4 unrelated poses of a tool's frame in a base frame.
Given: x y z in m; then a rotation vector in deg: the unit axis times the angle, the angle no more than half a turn.
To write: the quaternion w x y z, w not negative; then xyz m. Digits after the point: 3 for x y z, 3 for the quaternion.
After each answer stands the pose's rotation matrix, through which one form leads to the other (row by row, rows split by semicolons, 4 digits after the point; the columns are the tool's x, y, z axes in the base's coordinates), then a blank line. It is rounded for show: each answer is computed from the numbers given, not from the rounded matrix.
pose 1, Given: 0.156 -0.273 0.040 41.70 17.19 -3.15
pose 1, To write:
0.923 0.355 0.146 -0.027 0.156 -0.273 0.040
0.9558 0.1531 0.2508; 0.0542 0.7472 -0.6624; -0.2888 0.6468 0.7059

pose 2, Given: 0.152 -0.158 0.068 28.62 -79.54 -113.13
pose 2, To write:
0.332 0.191 -0.531 -0.756 0.152 -0.158 0.068
-0.7065 0.2986 -0.6416; -0.7048 -0.2151 0.6760; 0.0638 0.9298 0.3624

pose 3, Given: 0.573 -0.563 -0.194 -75.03 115.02 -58.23
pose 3, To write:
0.266 -0.485 0.743 -0.376 0.573 -0.563 -0.194
-0.3884 -0.5208 0.7602; -0.9210 0.2465 -0.3017; -0.0303 -0.8173 -0.5754

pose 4, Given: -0.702 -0.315 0.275 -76.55 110.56 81.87
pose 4, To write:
0.196 -0.477 0.689 0.510 -0.702 -0.315 0.275
-0.4687 -0.8563 -0.2169; -0.4572 0.0251 0.8890; -0.7558 0.5158 -0.4033

